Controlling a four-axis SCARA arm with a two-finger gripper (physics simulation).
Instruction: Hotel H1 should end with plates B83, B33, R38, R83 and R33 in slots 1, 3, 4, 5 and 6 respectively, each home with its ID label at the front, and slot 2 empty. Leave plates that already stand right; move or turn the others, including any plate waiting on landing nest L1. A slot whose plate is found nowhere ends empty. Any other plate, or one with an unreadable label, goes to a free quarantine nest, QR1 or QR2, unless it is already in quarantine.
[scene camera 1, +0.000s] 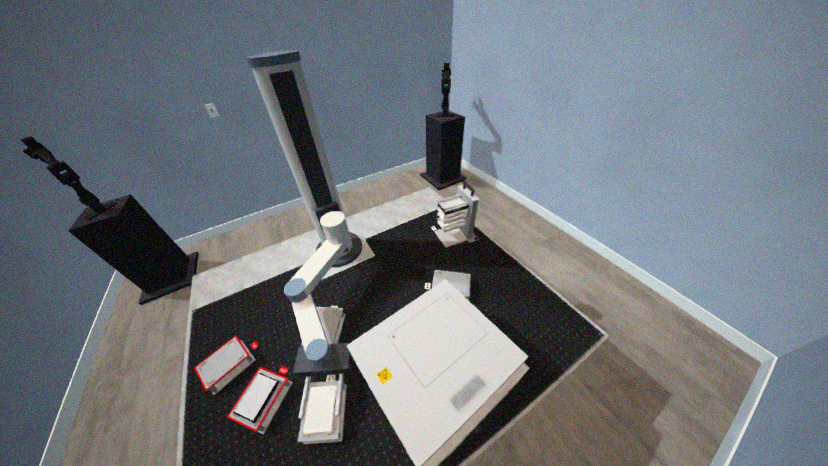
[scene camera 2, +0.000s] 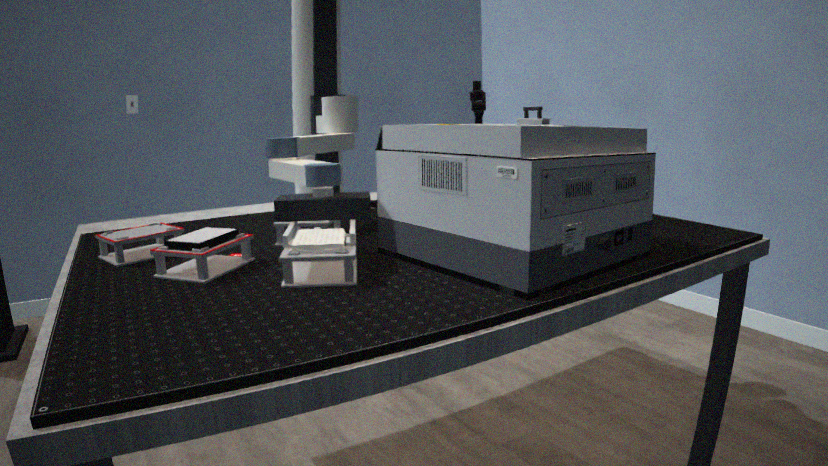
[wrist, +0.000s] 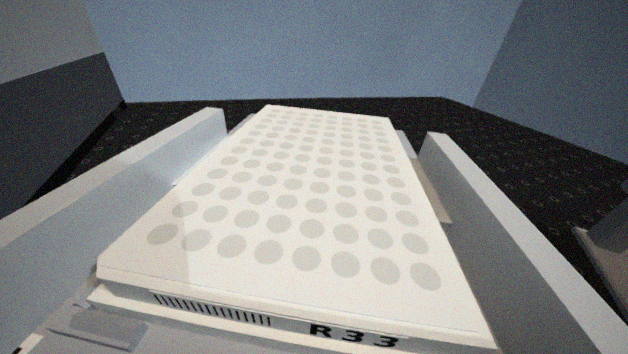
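Plate R33, visible. Plate b38, visible. My gripper, in the pictures, wrist view included.
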